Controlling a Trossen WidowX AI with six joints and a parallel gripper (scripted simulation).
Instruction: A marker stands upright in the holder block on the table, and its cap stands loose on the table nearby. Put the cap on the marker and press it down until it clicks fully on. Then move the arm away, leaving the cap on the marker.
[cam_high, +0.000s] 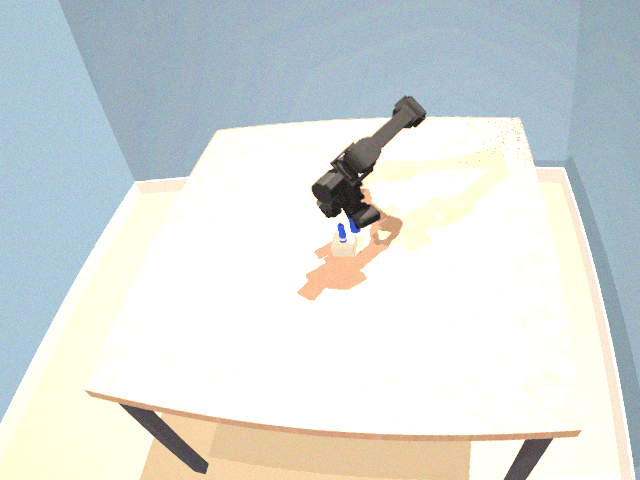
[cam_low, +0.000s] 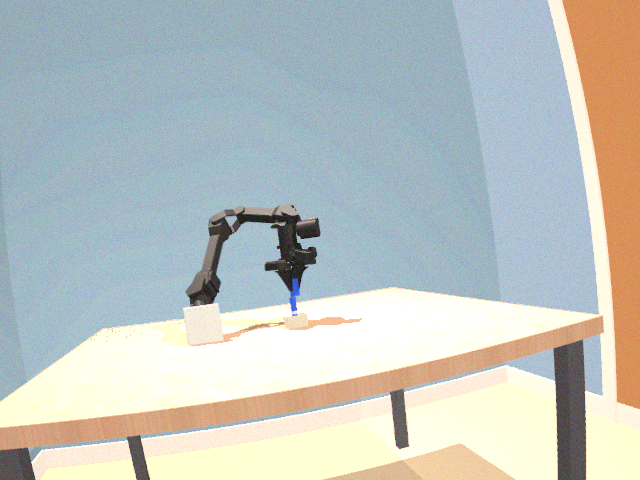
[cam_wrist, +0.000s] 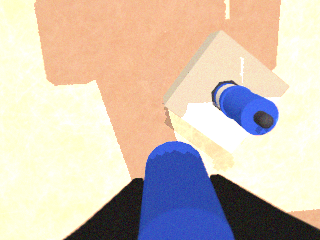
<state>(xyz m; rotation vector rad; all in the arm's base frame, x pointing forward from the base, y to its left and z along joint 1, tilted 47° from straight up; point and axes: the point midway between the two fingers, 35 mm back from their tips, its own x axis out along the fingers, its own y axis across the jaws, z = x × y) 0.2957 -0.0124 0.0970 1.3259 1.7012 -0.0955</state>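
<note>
My gripper tip is 2 cm past the holder block, 4 cm to the left of it and 9 cm above it. From my gripper tip the other things lie so: blue cap (1 cm above).
</note>
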